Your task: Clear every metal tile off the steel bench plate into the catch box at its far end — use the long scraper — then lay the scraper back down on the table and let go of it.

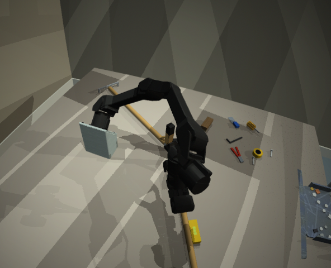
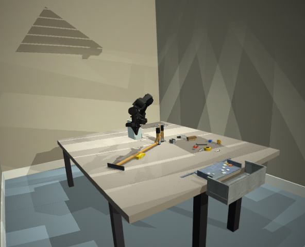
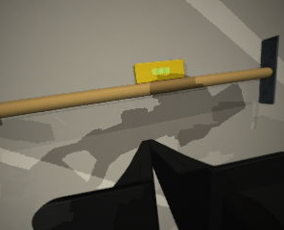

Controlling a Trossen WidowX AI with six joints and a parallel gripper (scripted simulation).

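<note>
The long scraper lies 5 cm ahead of my gripper tip and 8 cm below it. From my gripper tip the other things lie so: small grey box (4 cm behind, 37 cm to the left, 14 cm below); then yellow spirit level (10 cm ahead, 3 cm to the right, 13 cm below); then hex key (16 cm ahead, 50 cm to the left, 14 cm below).
</note>
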